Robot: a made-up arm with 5 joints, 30 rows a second.
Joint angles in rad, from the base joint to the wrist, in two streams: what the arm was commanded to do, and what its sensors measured. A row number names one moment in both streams.
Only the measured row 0 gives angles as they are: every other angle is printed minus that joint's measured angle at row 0.
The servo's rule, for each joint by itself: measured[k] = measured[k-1] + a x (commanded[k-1-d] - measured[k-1]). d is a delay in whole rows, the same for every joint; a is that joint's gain. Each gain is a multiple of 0.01, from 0.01 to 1. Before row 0 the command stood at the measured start. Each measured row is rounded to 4 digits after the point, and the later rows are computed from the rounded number. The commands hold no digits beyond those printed.
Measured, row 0: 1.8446, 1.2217, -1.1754, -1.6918, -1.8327
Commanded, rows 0 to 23: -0.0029, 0.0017, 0.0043, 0.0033, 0.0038; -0.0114, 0.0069, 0.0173, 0.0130, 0.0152; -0.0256, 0.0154, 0.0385, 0.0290, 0.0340; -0.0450, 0.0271, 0.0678, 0.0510, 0.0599; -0.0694, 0.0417, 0.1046, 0.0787, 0.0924; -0.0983, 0.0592, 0.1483, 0.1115, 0.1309; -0.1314, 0.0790, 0.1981, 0.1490, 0.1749; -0.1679, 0.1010, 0.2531, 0.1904, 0.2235; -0.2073, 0.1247, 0.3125, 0.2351, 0.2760; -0.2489, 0.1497, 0.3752, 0.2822, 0.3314; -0.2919, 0.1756, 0.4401, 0.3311, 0.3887; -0.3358, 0.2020, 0.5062, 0.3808, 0.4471; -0.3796, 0.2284, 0.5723, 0.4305, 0.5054; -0.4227, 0.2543, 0.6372, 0.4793, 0.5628; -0.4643, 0.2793, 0.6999, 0.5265, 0.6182; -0.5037, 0.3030, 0.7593, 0.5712, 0.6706; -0.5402, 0.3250, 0.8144, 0.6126, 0.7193; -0.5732, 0.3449, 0.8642, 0.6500, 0.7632; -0.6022, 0.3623, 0.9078, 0.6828, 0.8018; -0.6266, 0.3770, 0.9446, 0.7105, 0.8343; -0.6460, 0.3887, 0.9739, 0.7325, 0.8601; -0.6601, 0.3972, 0.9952, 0.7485, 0.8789; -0.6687, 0.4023, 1.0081, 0.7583, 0.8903; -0.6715, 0.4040, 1.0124, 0.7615, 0.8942
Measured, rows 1 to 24: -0.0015, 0.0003, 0.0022, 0.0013, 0.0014; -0.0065, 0.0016, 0.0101, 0.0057, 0.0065; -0.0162, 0.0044, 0.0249, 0.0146, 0.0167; -0.0309, 0.0089, 0.0472, 0.0284, 0.0327; -0.0505, 0.0155, 0.0770, 0.0475, 0.0548; -0.0749, 0.0242, 0.1141, 0.0718, 0.0830; -0.1037, 0.0352, 0.1578, 0.1011, 0.1170; -0.1364, 0.0484, 0.2074, 0.1350, 0.1564; -0.1726, 0.0637, 0.2621, 0.1730, 0.2007; -0.2115, 0.0809, 0.3209, 0.2145, 0.2491; -0.2525, 0.0998, 0.3829, 0.2588, 0.3008; -0.2950, 0.1202, 0.4470, 0.3052, 0.3549; -0.3381, 0.1418, 0.5122, 0.3528, 0.4106; -0.3812, 0.1643, 0.5772, 0.4009, 0.4669; -0.4236, 0.1873, 0.6410, 0.4486, 0.5229; -0.4645, 0.2104, 0.7025, 0.4952, 0.5775; -0.5031, 0.2333, 0.7607, 0.5398, 0.6300; -0.5389, 0.2556, 0.8145, 0.5817, 0.6793; -0.5712, 0.2769, 0.8630, 0.6201, 0.7246; -0.5995, 0.2969, 0.9054, 0.6545, 0.7652; -0.6232, 0.3153, 0.9410, 0.6841, 0.8003; -0.6420, 0.3317, 0.9692, 0.7086, 0.8294; -0.6556, 0.3458, 0.9894, 0.7275, 0.8519; -0.6637, 0.3574, 1.0014, 0.7404, 0.8676
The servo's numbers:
d 0
a 0.51 0.20 0.52 0.38 0.37

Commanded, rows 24 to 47: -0.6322, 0.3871, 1.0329, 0.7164, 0.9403; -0.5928, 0.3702, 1.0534, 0.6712, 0.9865; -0.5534, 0.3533, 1.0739, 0.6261, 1.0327; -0.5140, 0.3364, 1.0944, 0.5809, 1.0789; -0.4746, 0.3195, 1.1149, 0.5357, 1.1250; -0.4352, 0.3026, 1.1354, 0.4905, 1.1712; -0.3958, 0.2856, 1.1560, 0.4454, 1.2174; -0.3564, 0.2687, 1.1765, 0.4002, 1.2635; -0.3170, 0.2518, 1.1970, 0.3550, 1.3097; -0.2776, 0.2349, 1.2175, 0.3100, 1.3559; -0.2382, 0.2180, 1.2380, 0.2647, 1.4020; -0.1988, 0.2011, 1.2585, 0.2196, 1.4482; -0.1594, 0.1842, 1.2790, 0.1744, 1.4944; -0.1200, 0.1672, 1.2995, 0.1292, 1.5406; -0.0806, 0.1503, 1.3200, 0.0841, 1.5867; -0.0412, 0.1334, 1.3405, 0.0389, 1.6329; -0.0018, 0.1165, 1.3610, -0.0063, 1.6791; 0.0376, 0.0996, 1.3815, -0.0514, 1.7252; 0.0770, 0.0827, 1.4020, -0.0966, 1.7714; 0.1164, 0.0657, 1.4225, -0.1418, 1.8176; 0.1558, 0.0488, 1.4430, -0.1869, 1.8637; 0.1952, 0.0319, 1.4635, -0.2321, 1.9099; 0.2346, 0.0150, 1.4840, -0.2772, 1.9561; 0.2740, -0.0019, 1.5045, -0.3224, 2.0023
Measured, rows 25 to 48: -0.6476, 0.3633, 1.0178, 0.7313, 0.8945; -0.6197, 0.3647, 1.0363, 0.7085, 0.9285; -0.5859, 0.3624, 1.0559, 0.6772, 0.9671; -0.5492, 0.3572, 1.0759, 0.6406, 1.0085; -0.5112, 0.3497, 1.0962, 0.6007, 1.0516; -0.4724, 0.3403, 1.1166, 0.5588, 1.0959; -0.4333, 0.3294, 1.1371, 0.5157, 1.1409; -0.3941, 0.3173, 1.1576, 0.4718, 1.1863; -0.3548, 0.3042, 1.1781, 0.4274, 1.2320; -0.3154, 0.2903, 1.1986, 0.3828, 1.2778; -0.2760, 0.2758, 1.2191, 0.3379, 1.3238; -0.2366, 0.2609, 1.2396, 0.2929, 1.3698; -0.1972, 0.2456, 1.2601, 0.2479, 1.4159; -0.1578, 0.2299, 1.2806, 0.2028, 1.4620; -0.1184, 0.2140, 1.3011, 0.1577, 1.5081; -0.0790, 0.1979, 1.3216, 0.1126, 1.5543; -0.0396, 0.1816, 1.3421, 0.0674, 1.6005; -0.0002, 0.1652, 1.3626, 0.0223, 1.6466; 0.0392, 0.1487, 1.3831, -0.0229, 1.6928; 0.0786, 0.1321, 1.4036, -0.0681, 1.7390; 0.1180, 0.1154, 1.4241, -0.1132, 1.7851; 0.1574, 0.0987, 1.4446, -0.1584, 1.8313; 0.1968, 0.0820, 1.4651, -0.2035, 1.8775; 0.2362, 0.0652, 1.4856, -0.2487, 1.9237
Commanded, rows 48 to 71: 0.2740, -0.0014, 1.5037, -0.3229, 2.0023; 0.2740, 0.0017, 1.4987, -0.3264, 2.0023; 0.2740, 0.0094, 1.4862, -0.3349, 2.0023; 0.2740, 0.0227, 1.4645, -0.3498, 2.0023; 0.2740, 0.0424, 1.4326, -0.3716, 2.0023; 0.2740, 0.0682, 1.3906, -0.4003, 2.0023; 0.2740, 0.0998, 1.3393, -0.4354, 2.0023; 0.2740, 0.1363, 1.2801, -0.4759, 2.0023; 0.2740, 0.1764, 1.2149, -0.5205, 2.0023; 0.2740, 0.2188, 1.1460, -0.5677, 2.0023; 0.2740, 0.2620, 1.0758, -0.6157, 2.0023; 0.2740, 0.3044, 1.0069, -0.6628, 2.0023; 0.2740, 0.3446, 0.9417, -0.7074, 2.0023; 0.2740, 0.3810, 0.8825, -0.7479, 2.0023; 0.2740, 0.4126, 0.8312, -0.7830, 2.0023; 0.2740, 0.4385, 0.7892, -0.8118, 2.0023; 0.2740, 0.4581, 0.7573, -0.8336, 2.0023; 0.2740, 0.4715, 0.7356, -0.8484, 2.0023; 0.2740, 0.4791, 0.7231, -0.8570, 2.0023; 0.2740, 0.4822, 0.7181, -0.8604, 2.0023; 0.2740, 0.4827, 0.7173, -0.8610, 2.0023; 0.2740, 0.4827, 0.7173, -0.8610, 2.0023; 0.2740, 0.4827, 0.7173, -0.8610, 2.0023; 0.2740, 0.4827, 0.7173, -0.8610, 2.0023
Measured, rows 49 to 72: 0.2555, 0.0519, 1.4950, -0.2769, 1.9528; 0.2649, 0.0419, 1.4969, -0.2957, 1.9711; 0.2695, 0.0354, 1.4913, -0.3106, 1.9826; 0.2718, 0.0329, 1.4774, -0.3255, 1.9899; 0.2729, 0.0348, 1.4541, -0.3430, 1.9945; 0.2735, 0.0415, 1.4211, -0.3648, 1.9974; 0.2738, 0.0532, 1.3786, -0.3916, 1.9992; 0.2739, 0.0698, 1.3274, -0.4236, 2.0003; 0.2740, 0.0911, 1.2689, -0.4604, 2.0010; 0.2740, 0.1166, 1.2050, -0.5012, 2.0015; 0.2740, 0.1457, 1.1378, -0.5447, 2.0018; 0.2740, 0.1774, 1.0697, -0.5896, 2.0020; 0.2740, 0.2108, 1.0031, -0.6344, 2.0021; 0.2740, 0.2448, 0.9404, -0.6775, 2.0022; 0.2740, 0.2784, 0.8836, -0.7176, 2.0022; 0.2740, 0.3104, 0.8345, -0.7534, 2.0022; 0.2740, 0.3399, 0.7944, -0.7839, 2.0022; 0.2740, 0.3662, 0.7638, -0.8084, 2.0022; 0.2740, 0.3888, 0.7426, -0.8269, 2.0022; 0.2740, 0.4075, 0.7299, -0.8396, 2.0022; 0.2740, 0.4225, 0.7233, -0.8477, 2.0022; 0.2740, 0.4345, 0.7202, -0.8528, 2.0022; 0.2740, 0.4441, 0.7187, -0.8559, 2.0022; 0.2740, 0.4518, 0.7180, -0.8578, 2.0022
